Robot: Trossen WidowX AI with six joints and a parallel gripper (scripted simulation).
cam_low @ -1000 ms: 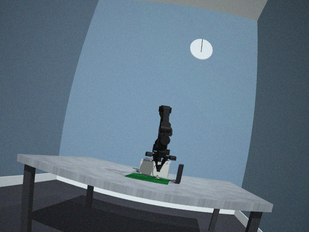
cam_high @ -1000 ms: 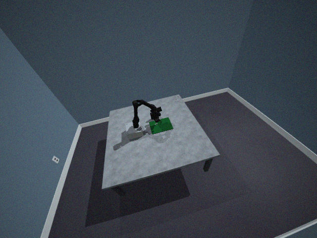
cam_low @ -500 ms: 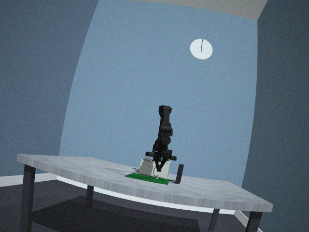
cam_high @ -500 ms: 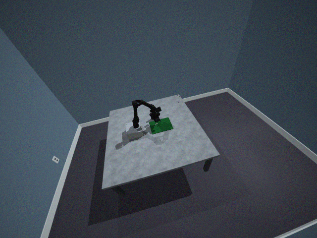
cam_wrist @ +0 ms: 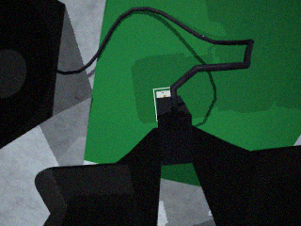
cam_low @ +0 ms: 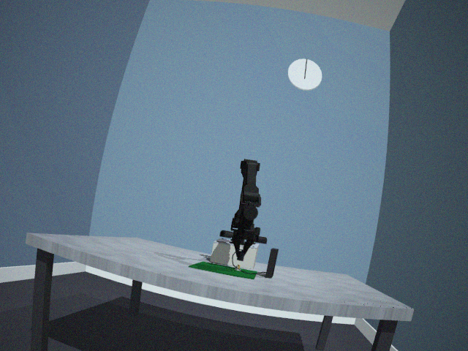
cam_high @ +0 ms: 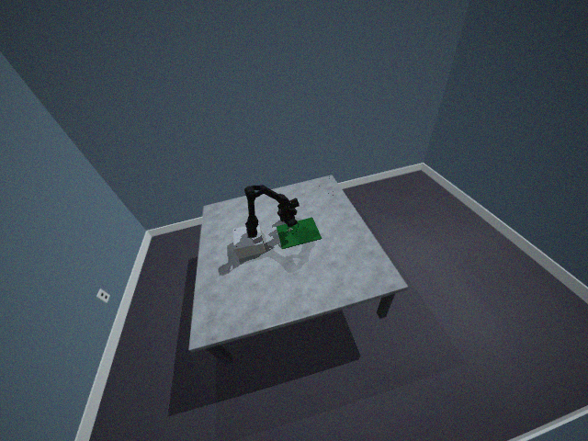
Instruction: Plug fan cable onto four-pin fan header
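The board is 7 cm below my gripper tip, 6 cm ahead of it and 3 cm to the right of it. From my gripper tip the other things lie so: black fan plug: 1 cm ahead, 1 cm above; then square black fan: 13 cm to the left, 1 cm behind.
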